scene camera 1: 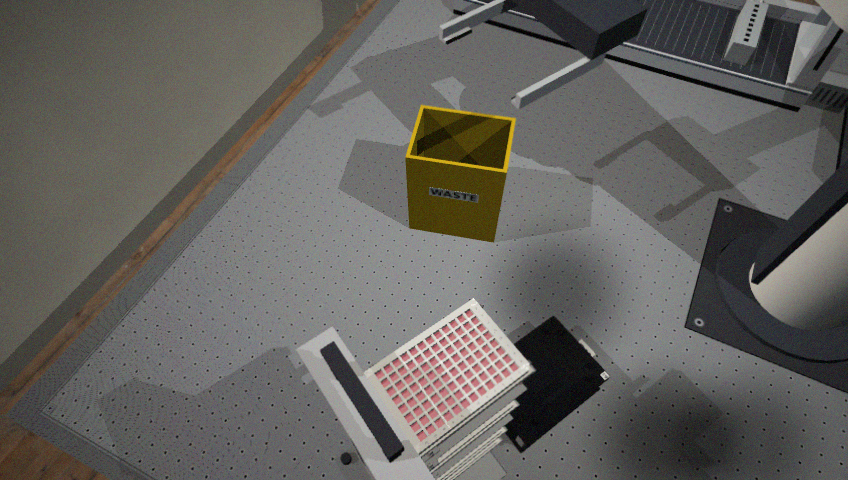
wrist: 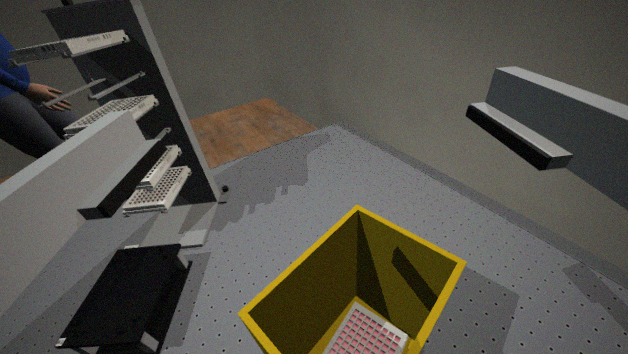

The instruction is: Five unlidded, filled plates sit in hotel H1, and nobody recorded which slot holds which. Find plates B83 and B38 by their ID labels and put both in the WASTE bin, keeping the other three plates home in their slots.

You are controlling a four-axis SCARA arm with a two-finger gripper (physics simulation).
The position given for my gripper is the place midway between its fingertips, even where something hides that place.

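Gripper, mine [scene camera 1: 477,66], visible. Plate B38 [wrist: 141,201], likewise.
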